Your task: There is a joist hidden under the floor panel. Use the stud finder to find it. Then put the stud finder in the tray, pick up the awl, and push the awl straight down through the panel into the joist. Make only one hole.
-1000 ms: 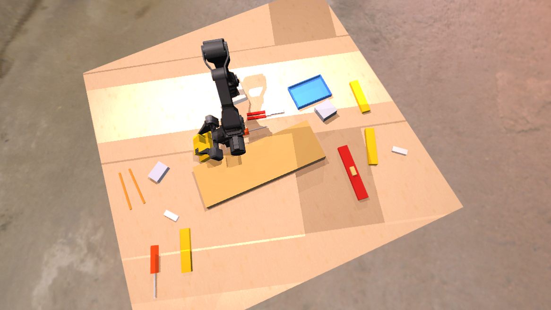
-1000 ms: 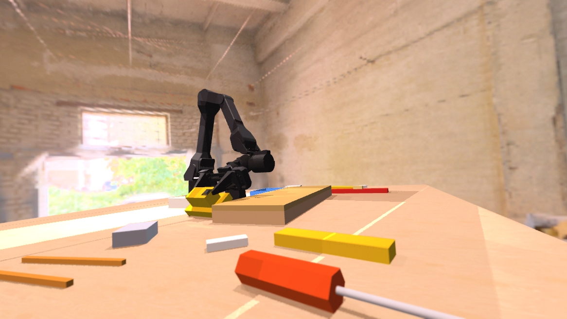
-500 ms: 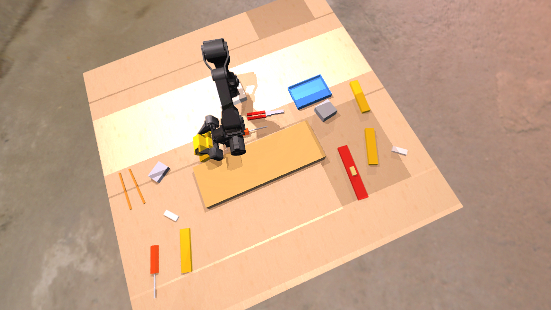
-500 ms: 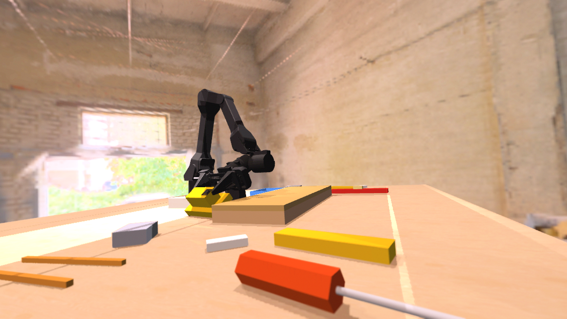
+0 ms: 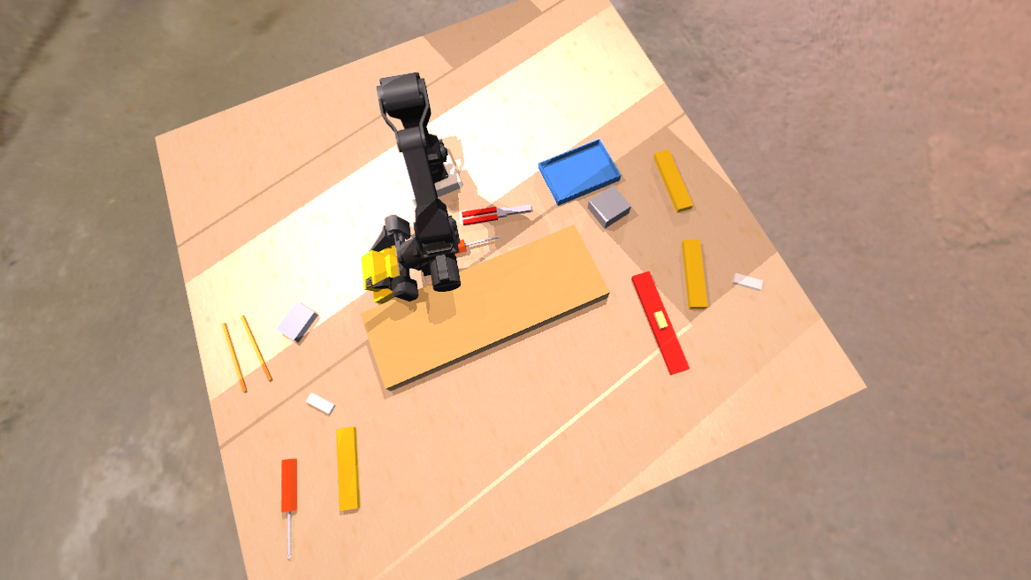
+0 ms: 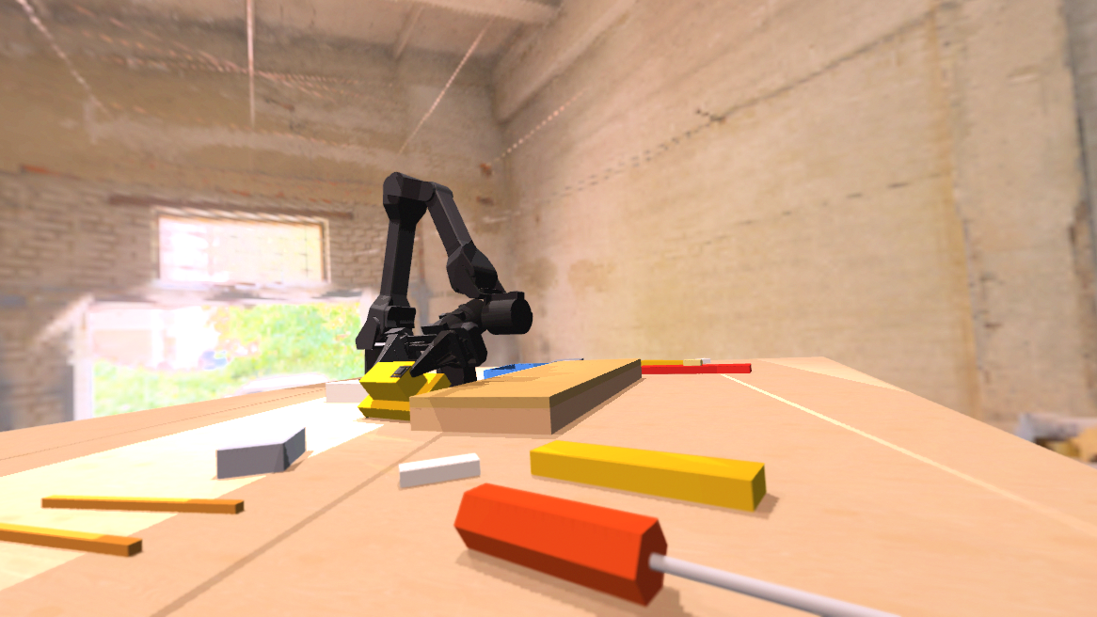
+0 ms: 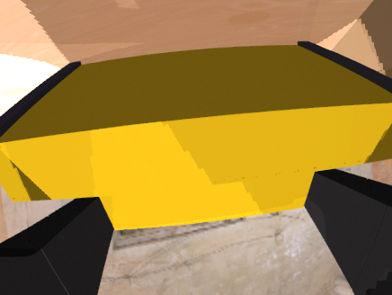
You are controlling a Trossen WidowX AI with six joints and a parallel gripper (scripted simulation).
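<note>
My gripper tip is 1 cm short of the stud finder and 1 cm above it. Round my gripper tip: red level: 53 cm to the left, 36 cm ahead, 5 cm below; awl: 10 cm to the left, 5 cm below; blue tray: 54 cm to the left, 5 cm below, 5 cm behind.
</note>
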